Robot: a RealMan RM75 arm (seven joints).
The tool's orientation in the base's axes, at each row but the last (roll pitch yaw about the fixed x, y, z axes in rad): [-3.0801 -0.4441 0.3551]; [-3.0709 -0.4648 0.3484]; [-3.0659 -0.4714 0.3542]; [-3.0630 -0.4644 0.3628]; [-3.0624 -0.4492 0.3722]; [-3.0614 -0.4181 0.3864]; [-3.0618 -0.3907 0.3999]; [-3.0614 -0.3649 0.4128]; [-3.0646 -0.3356 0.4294]
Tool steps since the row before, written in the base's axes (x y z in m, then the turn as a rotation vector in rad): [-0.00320 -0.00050 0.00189 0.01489 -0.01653 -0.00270]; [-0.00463 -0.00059 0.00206 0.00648 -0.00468 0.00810]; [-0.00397 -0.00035 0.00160 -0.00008 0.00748 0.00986]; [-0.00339 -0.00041 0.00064 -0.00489 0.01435 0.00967]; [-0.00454 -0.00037 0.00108 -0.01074 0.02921 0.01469]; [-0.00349 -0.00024 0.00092 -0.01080 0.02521 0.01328]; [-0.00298 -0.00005 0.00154 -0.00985 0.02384 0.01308]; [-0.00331 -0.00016 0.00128 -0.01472 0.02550 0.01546]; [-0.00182 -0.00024 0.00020 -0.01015 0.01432 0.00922]
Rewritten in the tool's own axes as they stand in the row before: [-0.00205 -0.00083 -0.00303 0.00626 0.02100 0.00469]; [-0.00315 -0.00130 -0.00380 0.00765 0.00623 -0.00568]; [-0.00270 -0.00129 -0.00308 0.00672 -0.00760 -0.00709]; [-0.00268 -0.00098 -0.00199 0.00480 -0.01577 -0.00720]; [-0.00346 -0.00153 -0.00276 0.00694 -0.03204 -0.01046]; [-0.00266 -0.00126 -0.00210 0.00493 -0.02832 -0.01010]; [-0.00197 -0.00131 -0.00238 0.00517 -0.02667 -0.00992]; [-0.00244 -0.00136 -0.00220 0.00248 -0.03042 -0.01321]; [-0.00159 -0.00060 -0.00072 -0.00005 -0.01795 -0.00843]
